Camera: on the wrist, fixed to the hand. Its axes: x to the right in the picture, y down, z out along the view.
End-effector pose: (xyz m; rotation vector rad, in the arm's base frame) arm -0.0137 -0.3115 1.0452 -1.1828 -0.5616 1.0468
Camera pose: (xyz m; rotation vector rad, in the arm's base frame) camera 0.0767 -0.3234 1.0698 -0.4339 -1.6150 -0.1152
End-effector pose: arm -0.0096 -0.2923 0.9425 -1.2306 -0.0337 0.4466
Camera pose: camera 0.0502 -0.3623 0.9632 -1.0299 -1.3250 -0.6359
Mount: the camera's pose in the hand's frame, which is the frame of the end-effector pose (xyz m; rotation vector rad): 0.0259 -0.0557 -0.0717 -0.2738 -0.4368 -1.4962
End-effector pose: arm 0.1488 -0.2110 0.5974 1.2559 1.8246 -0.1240
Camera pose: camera 0.0590 -0.1820 0.6010 -0.4951 1.8909 -0.8358
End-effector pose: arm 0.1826 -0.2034 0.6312 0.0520 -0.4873 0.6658
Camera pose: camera 0.2638 -0.2180 0.5852 0.2723 -0.7864 -0.9003
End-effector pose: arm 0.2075 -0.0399 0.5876 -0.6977 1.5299 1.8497
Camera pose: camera 0.2326 -0.0998 0.5191 -1.0340 0.1771 0.8766
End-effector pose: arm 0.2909 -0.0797 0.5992 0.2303 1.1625 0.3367
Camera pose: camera 0.2417 -0.1213 0.5302 -0.7724 0.5924 -0.8407
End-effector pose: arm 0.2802 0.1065 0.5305 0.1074 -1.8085 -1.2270
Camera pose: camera 0.2948 0.0156 0.5097 -1.0628 1.4805 2.1754
